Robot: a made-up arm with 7 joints.
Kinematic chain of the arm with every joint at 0, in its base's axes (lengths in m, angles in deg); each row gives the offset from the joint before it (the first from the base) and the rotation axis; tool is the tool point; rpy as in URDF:
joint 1: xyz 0 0 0.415 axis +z
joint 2: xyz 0 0 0 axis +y
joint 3: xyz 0 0 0.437 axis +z
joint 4: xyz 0.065 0 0 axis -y
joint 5: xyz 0.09 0 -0.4 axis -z
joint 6: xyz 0 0 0 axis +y
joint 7: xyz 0.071 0 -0.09 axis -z
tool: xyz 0 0 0 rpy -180 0 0
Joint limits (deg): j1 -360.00..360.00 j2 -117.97..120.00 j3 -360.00..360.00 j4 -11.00..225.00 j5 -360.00..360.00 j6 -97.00..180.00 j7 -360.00..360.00
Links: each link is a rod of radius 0.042 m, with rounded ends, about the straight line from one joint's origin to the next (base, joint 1, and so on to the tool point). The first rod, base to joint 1, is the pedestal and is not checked.
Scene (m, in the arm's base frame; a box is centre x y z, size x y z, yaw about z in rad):
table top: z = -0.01
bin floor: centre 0.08 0.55 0 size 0.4 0.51 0.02 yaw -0.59
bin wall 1: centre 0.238 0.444 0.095 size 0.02 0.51 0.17 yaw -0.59
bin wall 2: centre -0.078 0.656 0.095 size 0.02 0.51 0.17 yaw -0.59
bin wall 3: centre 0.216 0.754 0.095 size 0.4 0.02 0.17 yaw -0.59
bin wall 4: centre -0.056 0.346 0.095 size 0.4 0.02 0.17 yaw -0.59
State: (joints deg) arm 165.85 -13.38 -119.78 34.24 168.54 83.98 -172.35
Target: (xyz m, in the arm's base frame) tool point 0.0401 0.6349 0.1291
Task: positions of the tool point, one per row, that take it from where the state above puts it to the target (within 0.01 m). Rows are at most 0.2 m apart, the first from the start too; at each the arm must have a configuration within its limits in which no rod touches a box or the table.
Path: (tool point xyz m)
1: 0.3317 0.4220 0.4644
2: 0.2998 0.4978 0.4103
3: 0.2410 0.5674 0.3343
4: 0.1529 0.6180 0.2389
5: 0.0402 0.6349 0.1290

